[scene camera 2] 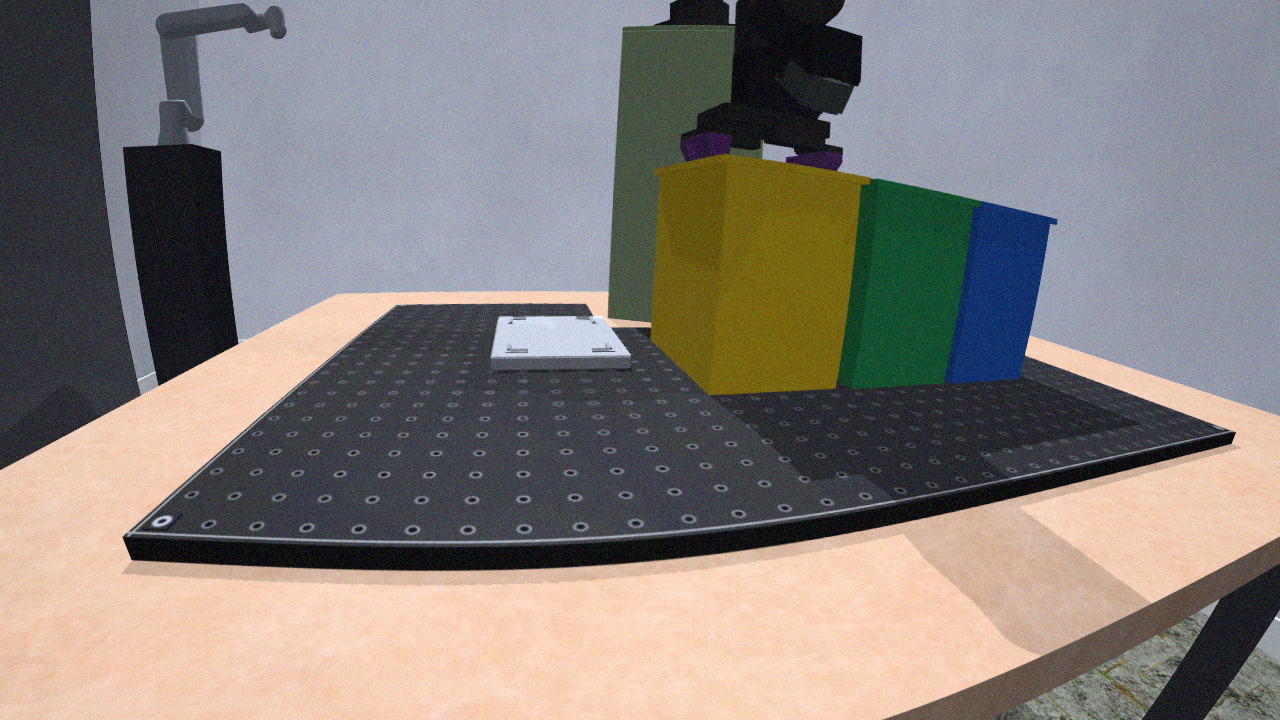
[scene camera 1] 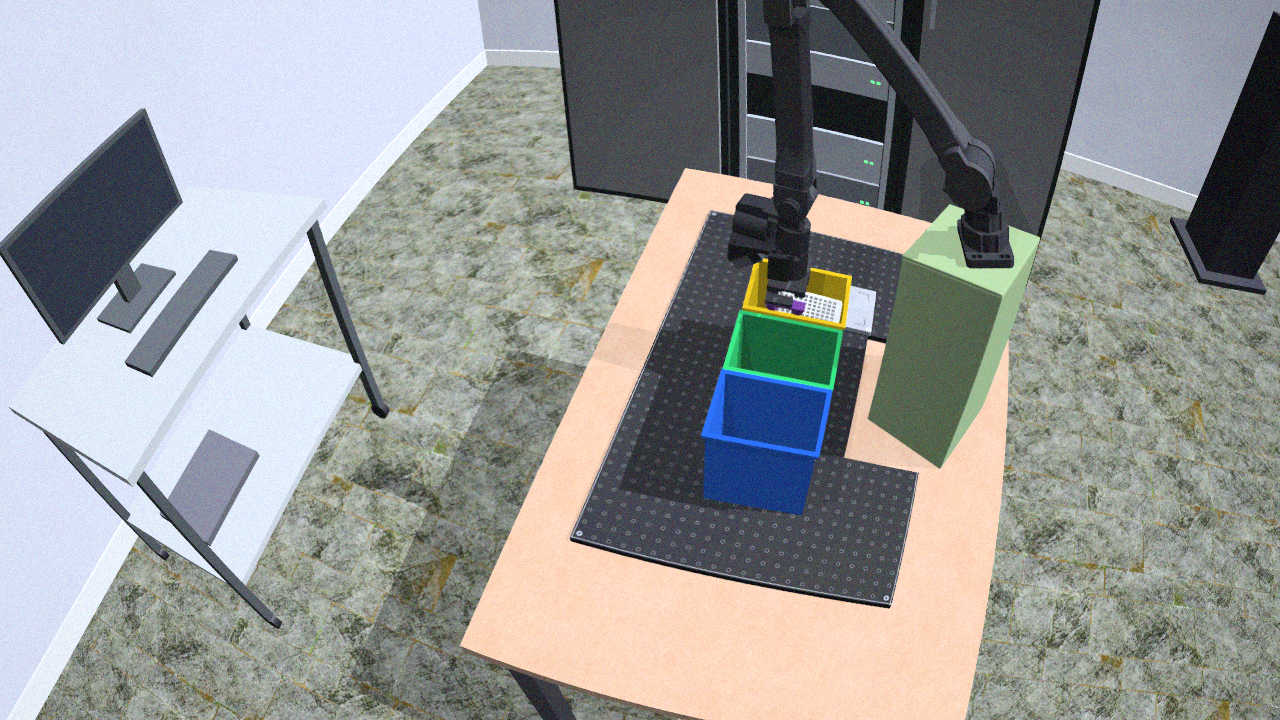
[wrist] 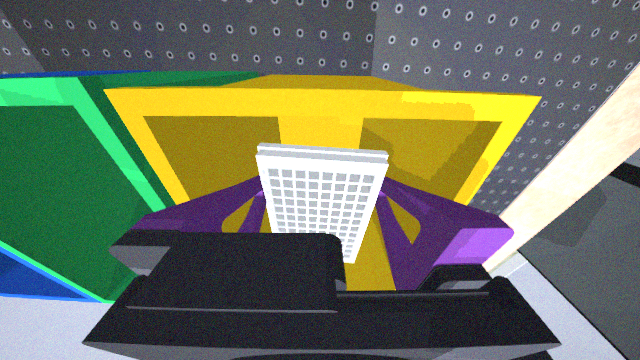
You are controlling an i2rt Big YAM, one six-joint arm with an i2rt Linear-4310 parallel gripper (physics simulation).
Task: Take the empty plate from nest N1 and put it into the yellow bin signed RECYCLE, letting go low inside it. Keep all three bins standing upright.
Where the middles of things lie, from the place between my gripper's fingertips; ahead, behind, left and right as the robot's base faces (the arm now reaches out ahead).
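Yellow bin (scene camera 2: 754,258): 2 cm behind my hand, 4 cm below. Grey nest (scene camera 2: 553,342): 11 cm behind my hand, 15 cm to the right, 12 cm below; farthest from it of the things named here, going by their middles. Green bin (scene camera 2: 911,247): 14 cm to the left of my hand, 4 cm below. White plate (scene camera 1: 816,306): 1 cm above my hand, 3 cm behind, 1 cm to the left.
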